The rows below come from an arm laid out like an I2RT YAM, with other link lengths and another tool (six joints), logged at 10 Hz.
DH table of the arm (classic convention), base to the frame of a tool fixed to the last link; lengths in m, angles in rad. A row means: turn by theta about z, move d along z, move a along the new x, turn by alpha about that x. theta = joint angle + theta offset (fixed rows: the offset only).
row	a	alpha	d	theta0
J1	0.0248	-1.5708	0.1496	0
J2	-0.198	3.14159	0	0
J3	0.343	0	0	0.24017
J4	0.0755	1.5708	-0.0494	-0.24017
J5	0	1.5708	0.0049	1.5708
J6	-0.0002	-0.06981	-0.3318	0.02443
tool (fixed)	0	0	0.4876	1.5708
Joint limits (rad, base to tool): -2.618..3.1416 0..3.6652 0..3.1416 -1.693..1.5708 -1.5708..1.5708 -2.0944..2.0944
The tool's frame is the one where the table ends.
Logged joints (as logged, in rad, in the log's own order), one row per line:
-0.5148 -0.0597 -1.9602 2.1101 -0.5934 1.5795
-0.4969 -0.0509 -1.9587 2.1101 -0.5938 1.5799
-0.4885 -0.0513 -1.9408 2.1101 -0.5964 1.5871
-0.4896 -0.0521 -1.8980 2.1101 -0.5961 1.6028
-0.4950 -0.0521 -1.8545 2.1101 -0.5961 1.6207
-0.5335 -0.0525 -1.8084 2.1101 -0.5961 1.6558
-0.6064 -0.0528 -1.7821 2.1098 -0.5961 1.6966
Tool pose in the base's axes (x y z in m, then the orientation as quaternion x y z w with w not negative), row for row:
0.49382 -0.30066 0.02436 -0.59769 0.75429 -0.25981 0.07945
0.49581 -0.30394 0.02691 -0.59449 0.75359 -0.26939 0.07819
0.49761 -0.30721 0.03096 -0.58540 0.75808 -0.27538 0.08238
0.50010 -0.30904 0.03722 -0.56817 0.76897 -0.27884 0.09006
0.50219 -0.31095 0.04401 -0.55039 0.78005 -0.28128 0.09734
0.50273 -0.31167 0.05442 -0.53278 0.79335 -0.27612 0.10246
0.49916 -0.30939 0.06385 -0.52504 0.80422 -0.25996 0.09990
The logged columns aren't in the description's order. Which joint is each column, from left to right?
Columns, left to right: J4, J5, J6, J2, J1, J3.
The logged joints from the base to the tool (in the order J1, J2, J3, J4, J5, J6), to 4 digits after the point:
-0.5934 2.1101 1.5795 -0.5148 -0.0597 -1.9602
-0.5938 2.1101 1.5799 -0.4969 -0.0509 -1.9587
-0.5964 2.1101 1.5871 -0.4885 -0.0513 -1.9408
-0.5961 2.1101 1.6028 -0.4896 -0.0521 -1.8980
-0.5961 2.1101 1.6207 -0.4950 -0.0521 -1.8545
-0.5961 2.1101 1.6558 -0.5335 -0.0525 -1.8084
-0.5961 2.1098 1.6966 -0.6064 -0.0528 -1.7821

